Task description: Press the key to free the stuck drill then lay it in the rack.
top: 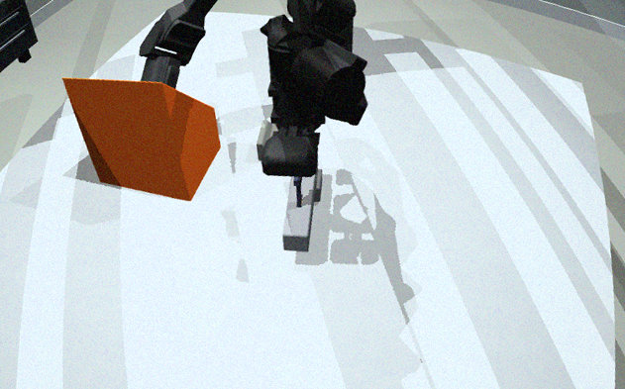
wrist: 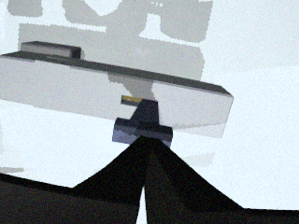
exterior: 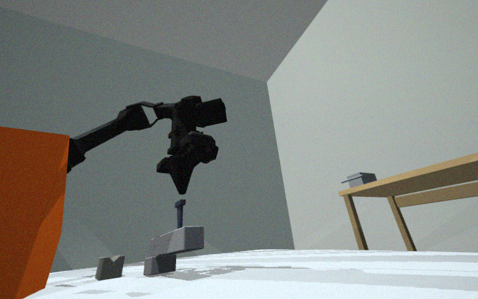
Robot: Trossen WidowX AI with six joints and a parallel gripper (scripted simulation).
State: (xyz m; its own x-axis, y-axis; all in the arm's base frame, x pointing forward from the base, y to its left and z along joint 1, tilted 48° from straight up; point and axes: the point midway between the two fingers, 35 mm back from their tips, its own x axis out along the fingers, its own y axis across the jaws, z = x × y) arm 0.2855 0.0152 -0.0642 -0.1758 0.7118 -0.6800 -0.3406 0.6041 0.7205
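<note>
Now: gripper tip 50 mm above the blue key. Also, from my gripper tip: rack: 160 mm to the left, 140 mm behind, 130 mm below; then drill: 90 mm below, 50 mm to the left, 20 mm behind; then housing: 100 mm below, 30 mm to the left, 10 mm behind.
</note>
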